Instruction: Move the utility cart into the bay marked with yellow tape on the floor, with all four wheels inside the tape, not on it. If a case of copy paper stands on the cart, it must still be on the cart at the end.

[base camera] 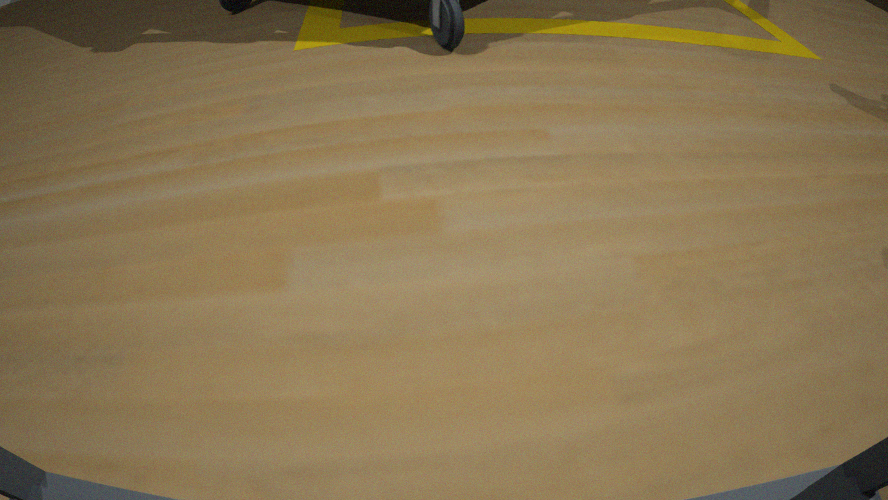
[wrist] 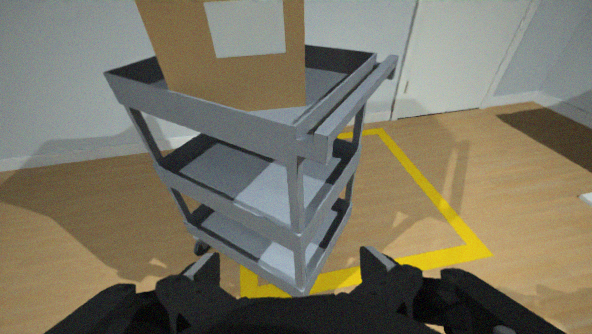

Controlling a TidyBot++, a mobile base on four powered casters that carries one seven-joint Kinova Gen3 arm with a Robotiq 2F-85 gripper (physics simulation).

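Places are measured from the arm's base along level axes (x ahead, y left, z up), in millimetres.
Where they show: gripper, between the fingertips: (wrist: 290,265).
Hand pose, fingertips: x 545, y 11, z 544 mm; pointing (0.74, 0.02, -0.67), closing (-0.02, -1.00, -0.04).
Observation:
Each offset is from my fingertips to the top centre of the thing. "*": to the spot under its first point.
A grey three-shelf utility cart (wrist: 225,120) stands askew over the left part of the yellow tape bay (wrist: 435,257) (base camera: 590,27). Its push handle @(* dx +372, dy -146, dz -77 mm) (wrist: 357,100) is on its right side. A brown case of copy paper @(* dx +492, dy +117, dz -66 mm) (wrist: 230,80) with a white label stands on its top shelf. In the base camera view, one cart wheel @(* dx +282, dy -23, dz -884 mm) (base camera: 447,23) is on the near tape line; another wheel @(* dx +597, dy +437, dz -916 mm) (base camera: 236,3) is left of the tape's near left corner. The left wheel (wrist: 200,247) also shows in the wrist view. My gripper (wrist: 290,265) is open and empty, in front of the cart's near corner.
A pale wall (wrist: 50,75) runs behind the cart, with a closed door (wrist: 455,55) at the back right. A white foot piece (wrist: 587,198) shows at the right edge of the wrist view. Dark shadow lies on the floor at the far right.

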